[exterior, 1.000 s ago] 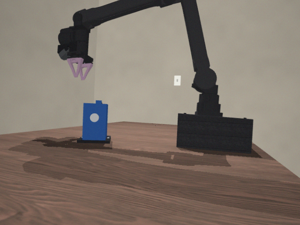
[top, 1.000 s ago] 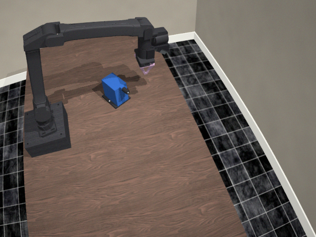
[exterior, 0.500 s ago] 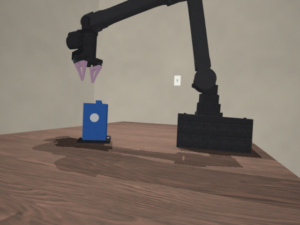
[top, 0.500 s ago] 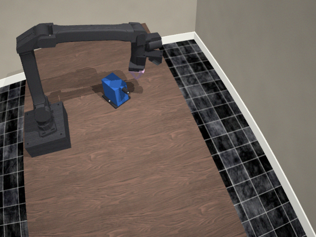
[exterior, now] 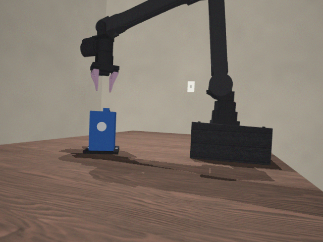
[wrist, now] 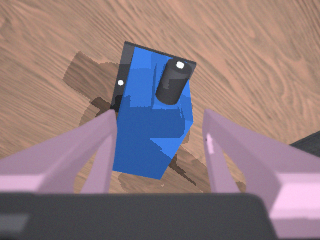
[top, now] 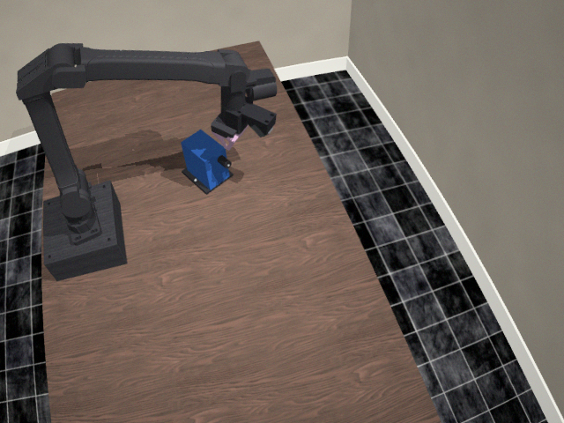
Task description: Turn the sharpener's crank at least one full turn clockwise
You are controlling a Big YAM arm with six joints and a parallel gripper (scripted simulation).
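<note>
The black crank handle lies 2 cm behind my hand, 2 cm to the left of it and 8 cm below it.
</note>
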